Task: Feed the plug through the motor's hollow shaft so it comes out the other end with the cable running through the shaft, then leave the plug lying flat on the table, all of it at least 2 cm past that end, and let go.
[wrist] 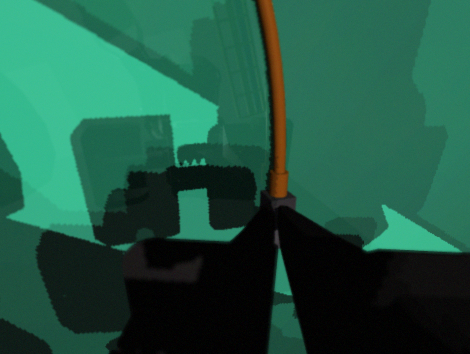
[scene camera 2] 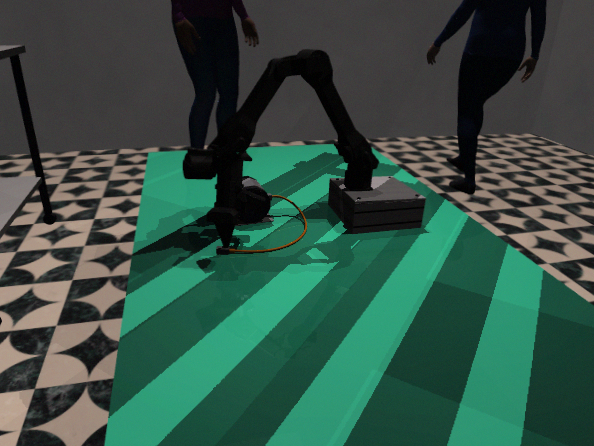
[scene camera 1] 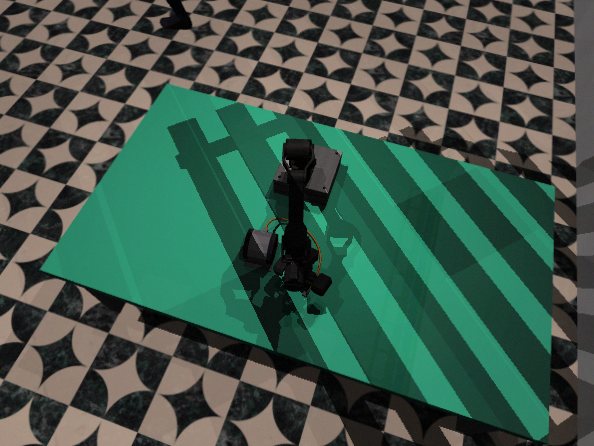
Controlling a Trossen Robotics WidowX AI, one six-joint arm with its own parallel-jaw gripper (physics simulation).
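Where they show: gripper, fingertip midpoint: [wrist: 274, 213] [scene camera 2: 226, 247] [scene camera 1: 306, 288]; arm's base, link origin: [scene camera 2: 358, 187].
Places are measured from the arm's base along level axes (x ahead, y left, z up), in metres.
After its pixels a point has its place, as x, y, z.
The dark, boxy plug [scene camera 2: 220, 251] @[0.384, 0.166, -0.077] [wrist: 287, 201] @[0.365, 0.165, -0.072] is between the fingertips of my gripper [scene camera 2: 226, 244] @[0.370, 0.157, -0.072] [wrist: 274, 213] @[0.370, 0.157, -0.072], which is shut on it near the cable end. The plug is at or just above the table; a gap cannot be told. The orange cable [scene camera 1: 320, 250] @[0.221, 0.150, -0.079] [scene camera 2: 305, 225] @[0.158, 0.059, -0.078] [wrist: 278, 105] @[0.318, 0.168, -0.078] bows from the plug round to the motor, reaching its side that faces the arm's base. The motor [scene camera 1: 260, 247] @[0.323, -0.020, 0.011] [scene camera 2: 254, 201] is a dark, rounded housing beside the arm, apart from the gripper. The arm partly covers it in scene camera 2. The openings of its hollow shaft cannot be made out.
The grey base box [scene camera 1: 325, 172] @[-0.037, 0.075, 0.003] [scene camera 2: 387, 210] @[-0.046, 0.107, -0.026] of the arm stands behind the motor and cable. A thin dark cord [scene camera 2: 286, 216] lies near the motor. The green table [scene camera 1: 125, 200] @[0.290, -0.572, -0.085] [scene camera 2: 165, 175] @[0.544, -0.403, -0.085] carries striped shadows. Two people [scene camera 2: 205, 65] [scene camera 2: 492, 60] stand beyond it.
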